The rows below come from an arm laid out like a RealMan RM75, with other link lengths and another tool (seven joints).
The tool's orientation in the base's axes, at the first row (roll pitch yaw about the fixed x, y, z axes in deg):
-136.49, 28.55, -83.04
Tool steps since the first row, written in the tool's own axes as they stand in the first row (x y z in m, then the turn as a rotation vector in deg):
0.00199, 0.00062, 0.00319, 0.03, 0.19, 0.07
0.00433, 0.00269, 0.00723, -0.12, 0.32, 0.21
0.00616, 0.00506, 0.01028, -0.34, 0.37, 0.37
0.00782, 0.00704, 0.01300, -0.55, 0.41, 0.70
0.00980, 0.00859, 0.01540, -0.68, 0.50, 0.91
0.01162, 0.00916, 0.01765, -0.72, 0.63, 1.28
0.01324, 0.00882, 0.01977, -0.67, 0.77, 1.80
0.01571, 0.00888, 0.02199, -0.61, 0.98, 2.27
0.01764, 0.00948, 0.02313, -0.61, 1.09, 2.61
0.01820, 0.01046, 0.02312, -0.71, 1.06, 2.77
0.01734, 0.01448, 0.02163, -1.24, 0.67, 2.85
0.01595, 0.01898, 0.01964, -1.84, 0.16, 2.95
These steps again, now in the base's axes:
0.00179, -0.00022, -0.00336, -0.10, 0.05, -0.17
0.00305, -0.00004, -0.00830, -0.12, 0.27, -0.27
0.00340, 0.00023, -0.01255, -0.08, 0.54, -0.30
0.00382, 0.00042, -0.01628, 0.08, 0.88, -0.43
0.00439, 0.00009, -0.01969, 0.13, 1.10, -0.56
0.00560, -0.00040, -0.02234, 0.27, 1.33, -0.85
0.00739, -0.00099, -0.02426, 0.50, 1.54, -1.29
0.00903, -0.00218, -0.02689, 0.65, 1.74, -1.75
0.00951, -0.00323, -0.02890, 0.78, 1.91, -2.03
0.00882, -0.00349, -0.02975, 0.90, 2.06, -2.07
0.00472, -0.00242, -0.03082, 1.19, 2.46, -1.63
-0.00013, -0.00098, -0.03161, 1.57, 2.90, -1.10

